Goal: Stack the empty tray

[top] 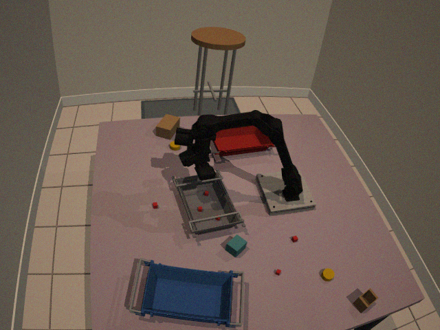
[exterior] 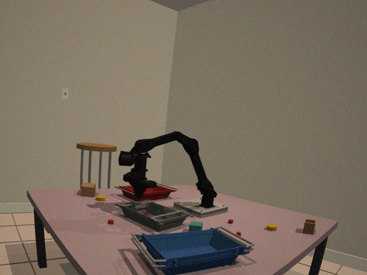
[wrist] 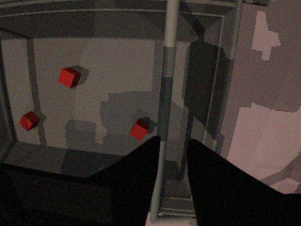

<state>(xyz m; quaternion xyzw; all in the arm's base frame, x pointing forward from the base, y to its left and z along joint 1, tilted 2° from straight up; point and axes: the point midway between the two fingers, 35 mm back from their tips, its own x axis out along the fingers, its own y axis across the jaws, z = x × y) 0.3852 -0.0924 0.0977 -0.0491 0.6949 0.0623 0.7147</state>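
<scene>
The red tray is 24 cm behind my gripper tip, 29 cm to the right of it and 4 cm below it. The rest, counted from my gripper tip: teal cube: 10 cm behind, 31 cm to the left, 7 cm below; then small brown box: 53 cm behind, 66 cm to the left, 7 cm below; then tan box: 10 cm ahead, 42 cm to the right, 6 cm below.
</scene>
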